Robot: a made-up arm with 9 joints. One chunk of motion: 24 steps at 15 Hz.
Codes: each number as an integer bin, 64 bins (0 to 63) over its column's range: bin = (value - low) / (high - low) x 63, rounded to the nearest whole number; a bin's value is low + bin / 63 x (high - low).
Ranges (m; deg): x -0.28..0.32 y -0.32..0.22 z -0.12..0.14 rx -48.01..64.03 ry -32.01..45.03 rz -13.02..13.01
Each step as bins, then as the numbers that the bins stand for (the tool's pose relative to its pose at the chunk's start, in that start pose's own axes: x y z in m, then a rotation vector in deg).
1 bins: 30 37 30 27 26 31
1 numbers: 0.0057 -0.0029 0.0038 0.01 -0.22 -0.21
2 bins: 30 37 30 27 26 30
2 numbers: 0.0057 -0.0029 0.0038 0.01 -0.22 -0.62
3 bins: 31 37 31 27 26 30
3 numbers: 0.0152 -0.0029 0.0079 0.01 -0.22 -0.62
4 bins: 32 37 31 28 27 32
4 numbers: 0.0248 -0.0029 0.0079 1.79 1.01 0.20
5 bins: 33 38 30 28 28 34
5 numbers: 0.0343 0.0057 0.0038 1.79 2.23 1.03
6 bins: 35 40 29 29 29 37
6 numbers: 0.0533 0.0229 -0.0003 3.56 3.45 2.27
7 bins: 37 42 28 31 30 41
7 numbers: 0.0724 0.0400 -0.0044 7.12 4.68 3.92
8 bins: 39 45 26 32 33 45
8 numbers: 0.0914 0.0657 -0.0127 8.90 8.34 5.57
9 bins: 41 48 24 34 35 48
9 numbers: 0.1105 0.0914 -0.0210 12.46 10.79 6.81
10 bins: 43 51 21 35 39 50
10 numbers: 0.1295 0.1171 -0.0333 14.23 15.68 7.64
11 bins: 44 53 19 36 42 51
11 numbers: 0.1390 0.1343 -0.0416 16.01 19.35 8.05
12 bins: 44 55 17 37 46 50
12 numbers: 0.1390 0.1514 -0.0498 17.79 24.24 7.64
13 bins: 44 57 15 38 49 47
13 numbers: 0.1390 0.1686 -0.0581 19.57 27.91 6.40
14 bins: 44 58 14 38 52 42
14 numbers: 0.1390 0.1771 -0.0622 19.57 31.58 4.33
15 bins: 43 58 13 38 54 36
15 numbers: 0.1295 0.1771 -0.0663 19.57 34.02 1.85
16 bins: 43 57 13 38 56 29
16 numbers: 0.1295 0.1686 -0.0663 19.57 36.47 -1.04
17 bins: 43 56 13 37 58 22
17 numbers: 0.1295 0.1600 -0.0663 17.79 38.92 -3.93
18 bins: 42 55 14 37 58 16
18 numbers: 0.1200 0.1514 -0.0622 17.79 38.92 -6.41
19 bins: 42 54 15 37 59 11
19 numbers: 0.1200 0.1429 -0.0581 17.79 40.14 -8.48
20 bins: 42 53 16 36 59 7
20 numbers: 0.1200 0.1343 -0.0540 16.01 40.14 -10.13
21 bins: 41 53 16 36 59 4
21 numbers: 0.1105 0.1343 -0.0540 16.01 40.14 -11.37
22 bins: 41 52 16 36 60 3
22 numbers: 0.1105 0.1257 -0.0540 16.01 41.36 -11.78
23 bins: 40 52 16 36 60 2
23 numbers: 0.1010 0.1257 -0.0540 16.01 41.36 -12.19
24 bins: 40 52 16 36 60 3
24 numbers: 0.1010 0.1257 -0.0540 16.01 41.36 -11.78
